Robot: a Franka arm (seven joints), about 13 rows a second.
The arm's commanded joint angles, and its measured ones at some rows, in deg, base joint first. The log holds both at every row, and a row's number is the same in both.
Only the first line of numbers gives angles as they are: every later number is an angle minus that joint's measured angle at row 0.
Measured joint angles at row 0:
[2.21 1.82 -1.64 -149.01 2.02 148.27 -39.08]
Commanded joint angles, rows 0 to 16:
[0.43 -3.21 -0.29 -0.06 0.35 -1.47 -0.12]
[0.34 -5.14 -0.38 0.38 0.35 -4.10 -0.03]
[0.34 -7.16 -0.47 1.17 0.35 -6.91 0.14]
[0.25 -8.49 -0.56 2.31 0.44 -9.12 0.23]
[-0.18 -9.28 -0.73 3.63 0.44 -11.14 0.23]
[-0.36 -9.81 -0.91 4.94 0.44 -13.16 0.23]
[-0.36 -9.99 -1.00 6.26 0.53 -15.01 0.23]
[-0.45 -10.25 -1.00 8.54 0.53 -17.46 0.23]
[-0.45 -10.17 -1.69 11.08 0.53 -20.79 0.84]
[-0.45 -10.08 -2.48 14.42 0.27 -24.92 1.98]
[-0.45 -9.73 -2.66 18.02 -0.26 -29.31 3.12]
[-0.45 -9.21 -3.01 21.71 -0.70 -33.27 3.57]
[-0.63 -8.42 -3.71 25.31 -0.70 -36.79 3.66]
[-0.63 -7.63 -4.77 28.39 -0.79 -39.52 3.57]
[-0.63 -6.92 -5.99 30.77 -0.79 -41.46 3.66]
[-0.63 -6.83 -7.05 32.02 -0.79 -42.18 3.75]
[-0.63 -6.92 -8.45 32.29 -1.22 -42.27 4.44]
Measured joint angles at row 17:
[-0.51 -8.96 -6.54 29.01 -0.27 -40.25 3.10]
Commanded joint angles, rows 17 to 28:
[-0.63 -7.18 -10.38 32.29 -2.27 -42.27 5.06]
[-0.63 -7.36 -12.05 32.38 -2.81 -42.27 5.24]
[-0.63 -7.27 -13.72 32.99 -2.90 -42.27 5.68]
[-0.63 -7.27 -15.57 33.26 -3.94 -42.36 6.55]
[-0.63 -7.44 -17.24 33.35 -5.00 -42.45 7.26]
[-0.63 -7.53 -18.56 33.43 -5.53 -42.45 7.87]
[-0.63 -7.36 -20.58 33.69 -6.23 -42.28 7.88]
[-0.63 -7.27 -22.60 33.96 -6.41 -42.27 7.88]
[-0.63 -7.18 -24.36 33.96 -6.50 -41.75 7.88]
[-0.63 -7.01 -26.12 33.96 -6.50 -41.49 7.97]
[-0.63 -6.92 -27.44 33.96 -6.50 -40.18 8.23]
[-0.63 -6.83 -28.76 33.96 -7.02 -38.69 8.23]
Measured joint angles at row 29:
[-1.07 -7.89 -26.75 32.41 -5.93 -39.87 6.97]
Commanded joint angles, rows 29 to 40:
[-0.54 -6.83 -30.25 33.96 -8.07 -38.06 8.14]
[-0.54 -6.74 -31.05 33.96 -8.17 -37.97 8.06]
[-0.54 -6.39 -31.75 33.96 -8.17 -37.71 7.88]
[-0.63 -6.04 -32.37 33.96 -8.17 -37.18 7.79]
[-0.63 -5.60 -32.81 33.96 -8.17 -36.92 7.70]
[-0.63 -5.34 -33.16 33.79 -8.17 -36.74 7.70]
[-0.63 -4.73 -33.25 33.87 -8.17 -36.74 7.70]
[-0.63 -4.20 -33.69 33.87 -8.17 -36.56 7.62]
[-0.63 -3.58 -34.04 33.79 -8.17 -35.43 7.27]
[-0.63 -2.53 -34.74 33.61 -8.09 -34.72 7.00]
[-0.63 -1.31 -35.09 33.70 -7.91 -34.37 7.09]
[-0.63 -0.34 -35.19 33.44 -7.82 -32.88 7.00]
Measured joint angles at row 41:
[-1.08 -2.82 -34.24 32.52 -7.39 -34.46 7.03]
